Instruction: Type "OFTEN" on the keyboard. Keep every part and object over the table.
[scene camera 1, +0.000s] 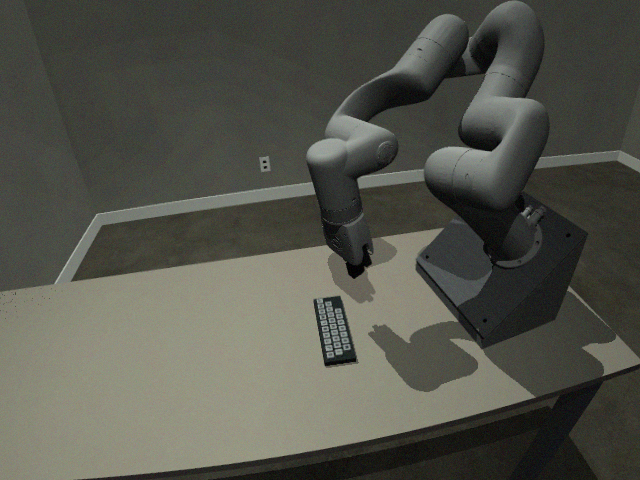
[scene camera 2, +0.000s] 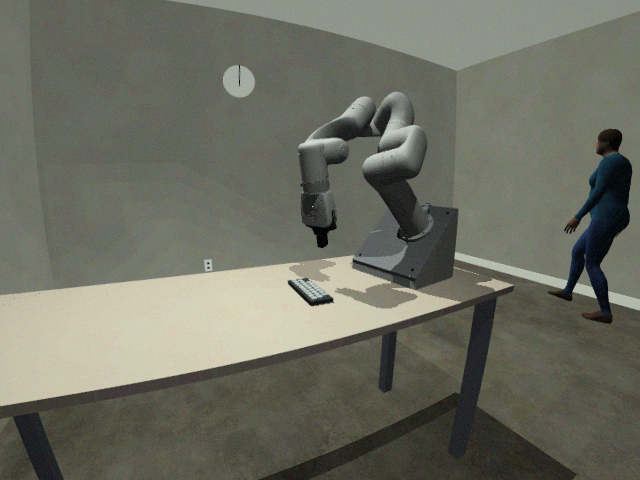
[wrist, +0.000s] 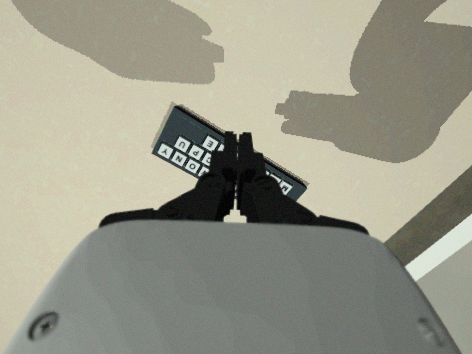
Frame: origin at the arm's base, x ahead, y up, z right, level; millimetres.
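Seen in the pictures: gripper, fingertip midpoint: (scene camera 1: 356, 273) (scene camera 2: 323, 246) (wrist: 236, 151); arm's base at its link origin: (scene camera 1: 515, 242) (scene camera 2: 416, 227).
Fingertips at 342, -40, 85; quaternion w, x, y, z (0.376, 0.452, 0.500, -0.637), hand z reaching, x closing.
Offsets run from my fingertips to a thing's top centre, as dx, dy, dz. Level surfaces: height alone.
A dark keyboard @[+65, -112, -19] (scene camera 1: 334, 330) (scene camera 2: 310, 291) (wrist: 187, 122) with white letter keys lies flat on the table. In the wrist view it is tilted and its letters are upside down; the keys Y @[+68, -112, +66] (wrist: 164, 150), N @[+71, -112, +48] (wrist: 179, 158), O @[+74, -112, +30] (wrist: 191, 166), U @[+52, -112, +49] (wrist: 181, 145), P @[+55, -112, +31] (wrist: 195, 151) and E @[+39, -112, +19] (wrist: 210, 142) show left of the fingers. My gripper (scene camera 1: 355, 274) (scene camera 2: 322, 245) (wrist: 236, 151) is shut and empty. It hangs above the table, clear of the keyboard, and past its far end in the first scene view. The fingers hide the middle keys in the wrist view; T and F cannot be made out.
The pale table @[dy -129] (scene camera 1: 155, 361) (scene camera 2: 155, 325) (wrist: 75, 150) carries the keyboard and the arm's wedge-shaped base (scene camera 1: 537, 289) (scene camera 2: 436, 253), right of the keyboard in the scene views. Arm shadows fall around the keyboard. A person (scene camera 2: 610, 186) stands on the floor beyond the table's right end.
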